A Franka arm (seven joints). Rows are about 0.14 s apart.
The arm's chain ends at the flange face. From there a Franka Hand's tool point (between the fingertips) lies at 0.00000 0.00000 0.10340 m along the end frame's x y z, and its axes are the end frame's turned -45 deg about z.
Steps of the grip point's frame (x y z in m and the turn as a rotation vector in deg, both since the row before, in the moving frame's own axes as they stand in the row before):
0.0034 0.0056 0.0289 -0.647 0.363 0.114
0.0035 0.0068 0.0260 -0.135 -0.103 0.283
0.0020 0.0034 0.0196 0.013 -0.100 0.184
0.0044 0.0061 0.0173 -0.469 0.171 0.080
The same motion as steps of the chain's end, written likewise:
0.0051 0.0012 0.0289 -0.201 0.714 0.114
0.0072 0.0020 0.0260 -0.168 0.023 0.283
0.0040 0.0009 0.0196 -0.062 -0.080 0.184
0.0066 0.0008 0.0173 -0.211 0.453 0.080

